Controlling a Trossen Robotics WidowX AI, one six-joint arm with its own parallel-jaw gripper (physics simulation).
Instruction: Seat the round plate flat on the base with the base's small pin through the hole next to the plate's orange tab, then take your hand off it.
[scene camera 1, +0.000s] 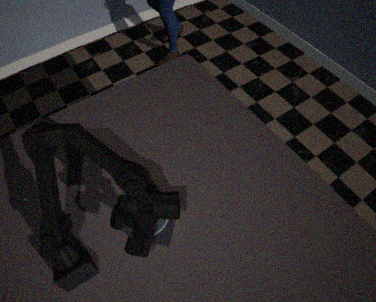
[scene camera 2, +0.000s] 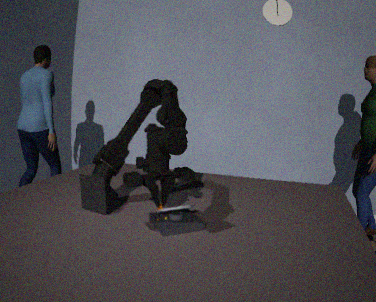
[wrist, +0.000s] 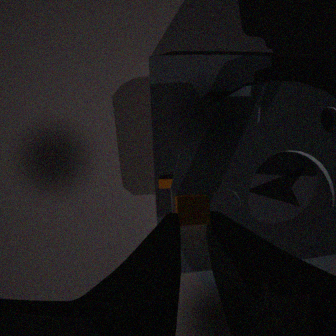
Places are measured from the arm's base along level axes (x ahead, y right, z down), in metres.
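Where they show: gripper, fingertip midpoint: (scene camera 1: 149, 231) (scene camera 2: 160, 207); arm's base at its link origin: (scene camera 1: 69, 264) (scene camera 2: 98, 183).
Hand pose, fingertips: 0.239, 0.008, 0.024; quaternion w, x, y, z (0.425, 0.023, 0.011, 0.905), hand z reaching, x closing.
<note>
Things, the pixels of their top centre, and the offset from my fingertips, as dx, dy, dz. Level surfaces: height alone.
- plate's orange tab at its top centre: (scene camera 2: 159, 203) -0.004, -0.004, -0.008
- round plate at its top centre: (scene camera 2: 175, 200) (scene camera 1: 150, 215) +0.026, -0.038, -0.014
- dark base at its top centre: (scene camera 2: 176, 213) (scene camera 1: 153, 219) +0.030, -0.037, +0.024
- table at its surface level: dz +0.062
My gripper (scene camera 2: 160, 205) (wrist: 192, 222) is shut on the plate's orange tab (scene camera 2: 161, 207) (wrist: 193, 204), its fingertips low at the base's left side in scene camera 2. The round plate (scene camera 2: 178, 208) (wrist: 285, 122) shows as a pale, slightly tilted rim over the dark base (scene camera 2: 181, 228) (wrist: 167, 67), very close to its top; whether they touch is unclear. In scene camera 1, the arm covers most of the plate (scene camera 1: 161, 227), with a corner of the base (scene camera 1: 164, 239) showing. The small pin and its hole cannot be made out; the plate and shadow hide them.
A small orange block (wrist: 165, 183) sits at the base's edge in the wrist view. The arm's own mount (scene camera 1: 75, 270) (scene camera 2: 95, 194) stands left of the base. Two people (scene camera 2: 36, 105) (scene camera 2: 369, 130) stand beyond the table (scene camera 1: 240, 200) (scene camera 2: 280, 250). The scene is dim, with arm shadows.
</note>
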